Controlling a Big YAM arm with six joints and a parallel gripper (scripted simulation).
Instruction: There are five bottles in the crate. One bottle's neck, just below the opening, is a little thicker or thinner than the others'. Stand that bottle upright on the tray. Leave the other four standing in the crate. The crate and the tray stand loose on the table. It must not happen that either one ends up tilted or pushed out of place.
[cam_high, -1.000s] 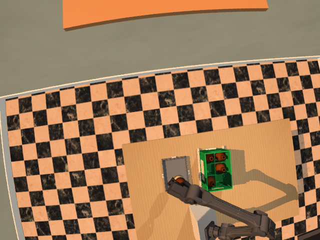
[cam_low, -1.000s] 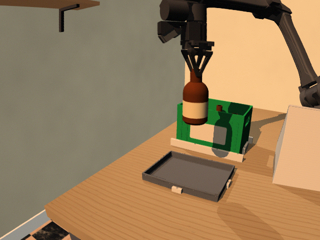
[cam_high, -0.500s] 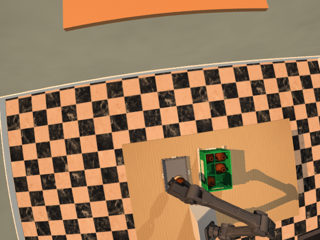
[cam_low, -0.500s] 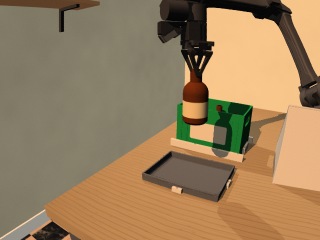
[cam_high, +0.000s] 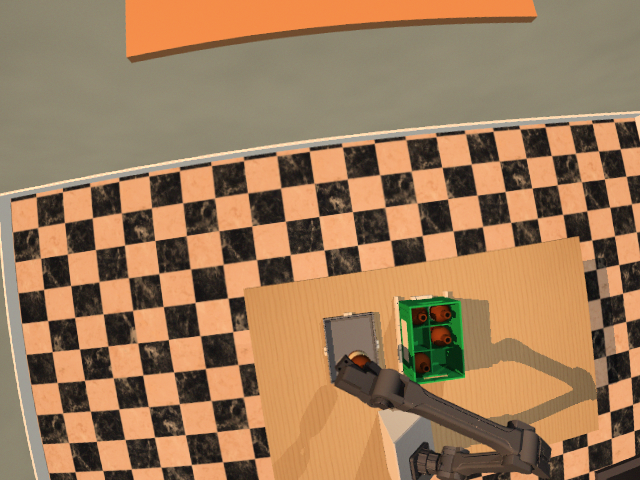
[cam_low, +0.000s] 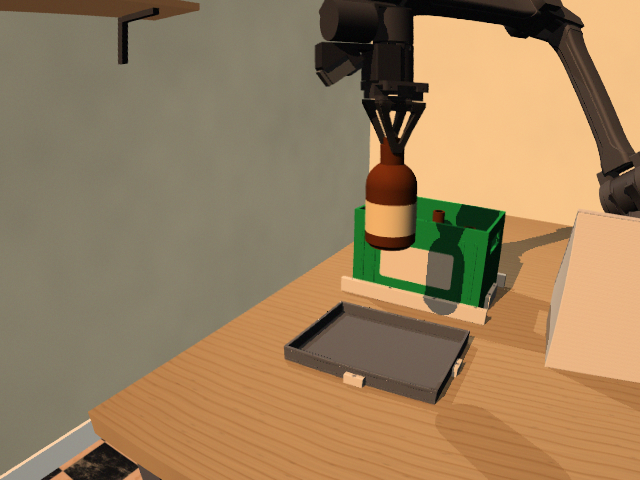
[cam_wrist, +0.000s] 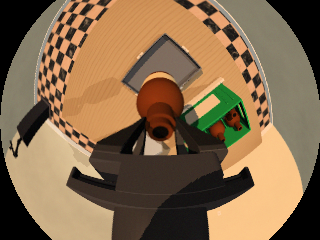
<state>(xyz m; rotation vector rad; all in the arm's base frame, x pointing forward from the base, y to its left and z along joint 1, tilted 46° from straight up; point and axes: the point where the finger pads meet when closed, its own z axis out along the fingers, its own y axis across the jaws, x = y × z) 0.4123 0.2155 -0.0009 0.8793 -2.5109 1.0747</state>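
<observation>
My gripper is now 320 mm above the dark grey tray. Round my hand: green crate: 10 mm behind, 280 mm to the right, 250 mm below.
</observation>
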